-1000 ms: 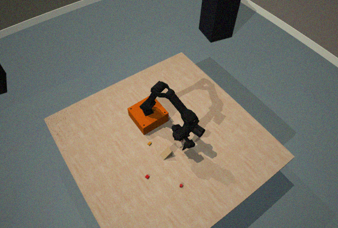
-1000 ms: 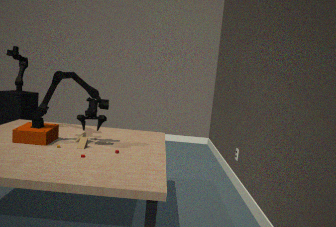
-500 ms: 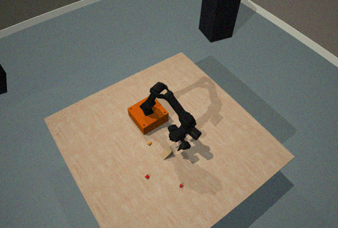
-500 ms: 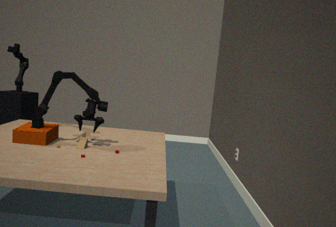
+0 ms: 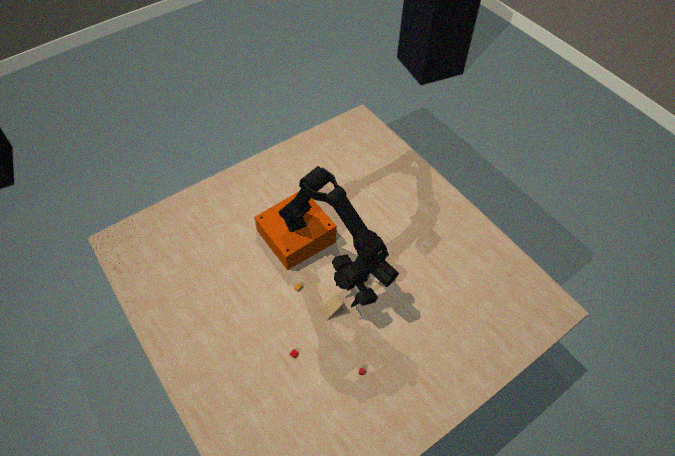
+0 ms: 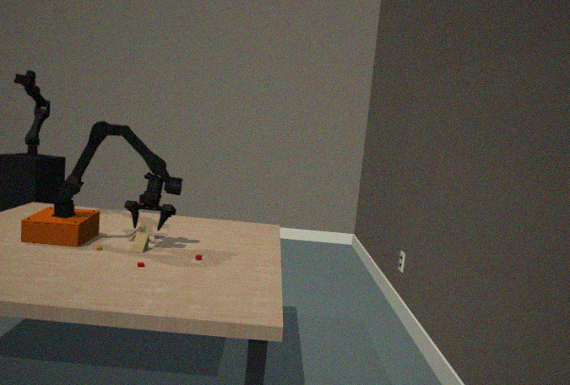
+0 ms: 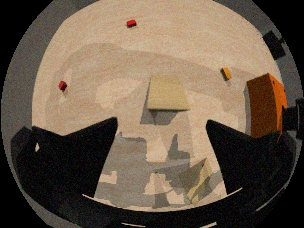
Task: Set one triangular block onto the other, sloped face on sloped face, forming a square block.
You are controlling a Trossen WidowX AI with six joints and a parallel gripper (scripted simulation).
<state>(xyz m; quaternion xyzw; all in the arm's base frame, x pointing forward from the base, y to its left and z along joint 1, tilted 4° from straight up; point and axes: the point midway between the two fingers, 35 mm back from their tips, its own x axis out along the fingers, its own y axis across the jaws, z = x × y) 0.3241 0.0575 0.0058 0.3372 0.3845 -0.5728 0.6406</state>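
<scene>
Right now my gripper tip is 30 mm to the left of the triangular block and 60 mm above it. Also, from my gripper tip: orange cube (130 mm behind, 110 mm to the right, 70 mm below).
</scene>
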